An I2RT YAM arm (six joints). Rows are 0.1 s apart.
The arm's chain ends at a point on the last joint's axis. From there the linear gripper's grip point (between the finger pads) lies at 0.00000 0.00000 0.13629 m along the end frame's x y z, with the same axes.
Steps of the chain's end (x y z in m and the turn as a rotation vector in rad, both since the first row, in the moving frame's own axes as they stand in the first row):
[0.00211, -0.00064, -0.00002, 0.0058, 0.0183, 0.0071]
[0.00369, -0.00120, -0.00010, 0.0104, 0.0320, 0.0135]
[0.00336, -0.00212, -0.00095, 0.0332, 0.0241, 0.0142]
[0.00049, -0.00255, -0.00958, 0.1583, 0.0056, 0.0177]
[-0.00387, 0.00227, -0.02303, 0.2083, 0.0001, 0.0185]
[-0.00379, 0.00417, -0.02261, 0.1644, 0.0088, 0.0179]
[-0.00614, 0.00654, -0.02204, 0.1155, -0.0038, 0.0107]
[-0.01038, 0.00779, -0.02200, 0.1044, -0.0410, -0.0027]
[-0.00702, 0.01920, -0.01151, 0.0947, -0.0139, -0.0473]
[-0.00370, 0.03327, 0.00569, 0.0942, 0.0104, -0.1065]
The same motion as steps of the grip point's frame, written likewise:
[0.00461, -0.00142, -0.00005, 0.0058, 0.0183, 0.0071]
[0.00806, -0.00259, -0.00018, 0.0104, 0.0320, 0.0135]
[0.00668, -0.00662, -0.00106, 0.0332, 0.0241, 0.0142]
[0.00144, -0.02403, -0.01129, 0.1583, 0.0056, 0.0177]
[-0.00359, -0.02591, -0.02598, 0.2083, 0.0001, 0.0185]
[-0.00240, -0.01812, -0.02445, 0.1644, 0.0088, 0.0179]
[-0.00657, -0.00917, -0.02295, 0.1155, -0.0038, 0.0107]
[-0.01598, -0.00640, -0.02286, 0.1044, -0.0410, -0.0027]
[-0.00922, 0.00636, -0.01213, 0.0947, -0.0139, -0.0473]
[-0.00297, 0.02040, 0.00508, 0.0942, 0.0104, -0.1065]

